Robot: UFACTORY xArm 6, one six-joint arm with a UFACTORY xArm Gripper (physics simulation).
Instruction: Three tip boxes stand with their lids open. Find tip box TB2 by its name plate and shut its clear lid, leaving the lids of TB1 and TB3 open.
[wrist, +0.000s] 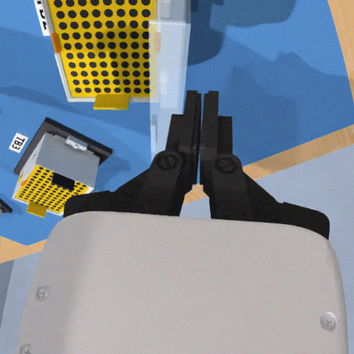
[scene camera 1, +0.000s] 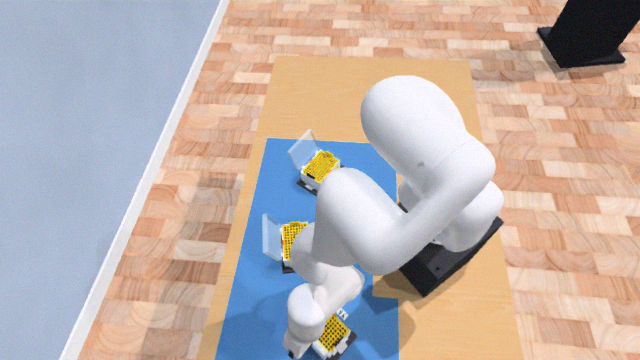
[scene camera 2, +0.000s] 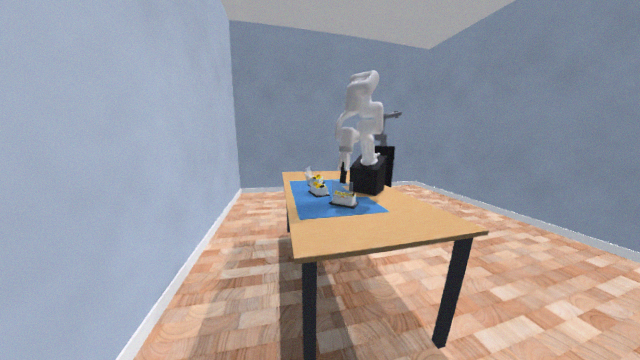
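Seen in the pictures: gripper, fingertip midpoint: (scene camera 2: 342, 183); arm's base, link origin: (scene camera 2: 368, 161).
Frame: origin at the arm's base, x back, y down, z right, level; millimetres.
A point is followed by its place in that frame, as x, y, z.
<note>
TB2 (wrist: 102, 55) (scene camera 1: 332, 332) (scene camera 2: 344, 200) is a white box with a yellow tip rack. Its name plate (wrist: 44, 17) is partly cut off at the top of the wrist view. Its clear lid (wrist: 172, 70) stands raised along the side away from the plate. My gripper (wrist: 202, 111) (scene camera 1: 292, 353) (scene camera 2: 343, 181) @[-368, 82, -256] is shut and empty; its fingertips appear just right of this lid in the wrist view. I cannot tell whether they touch it. TB3 (wrist: 67, 157) (scene camera 1: 295, 240) stands farther along, its lid (scene camera 1: 272, 237) @[-459, 139, 49] open.
The third box (scene camera 1: 321, 166) @[-295, 170, 317], its plate unreadable, stands at the mat's far end with its clear lid (scene camera 1: 303, 150) @[-354, 131, 364] open. All the boxes stand on the blue mat (scene camera 1: 280, 195) @[-448, 227, 246] (scene camera 2: 315, 210) @[-526, 227, -245] on a wooden table (scene camera 1: 350, 95) @[-149, 230, 715] (scene camera 2: 370, 235) @[-408, 230, -574]. The arm hides parts of the boxes in scene camera 1.
</note>
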